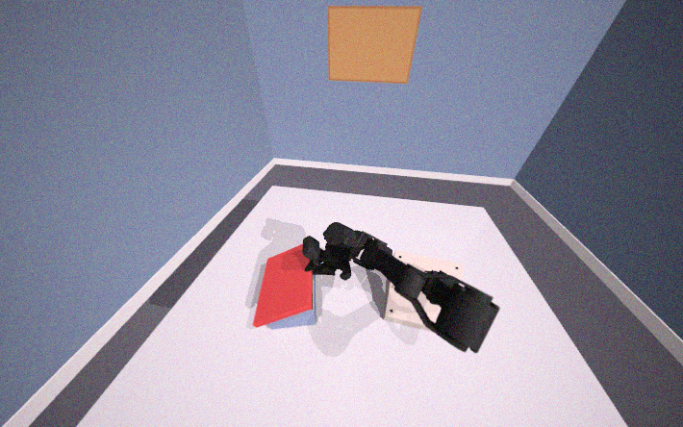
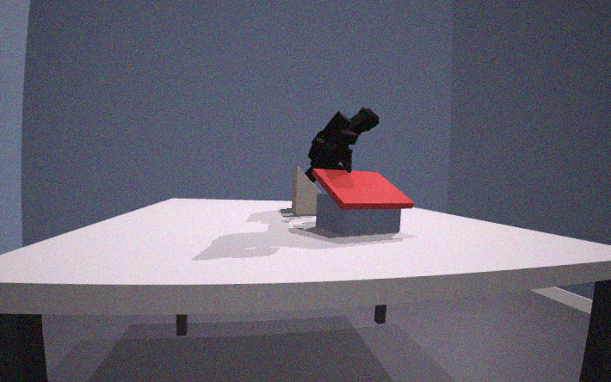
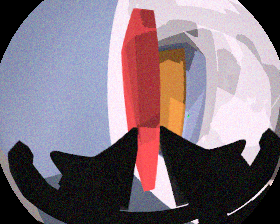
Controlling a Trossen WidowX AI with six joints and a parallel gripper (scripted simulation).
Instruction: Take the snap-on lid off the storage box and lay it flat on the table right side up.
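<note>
Now: the red lid 7 cm ahead of my gripper tip, 3 cm below it and 2 cm to the left of it. Round my gripper tip: storage box: 11 cm below, 5 cm ahead, 2 cm to the left.
</note>
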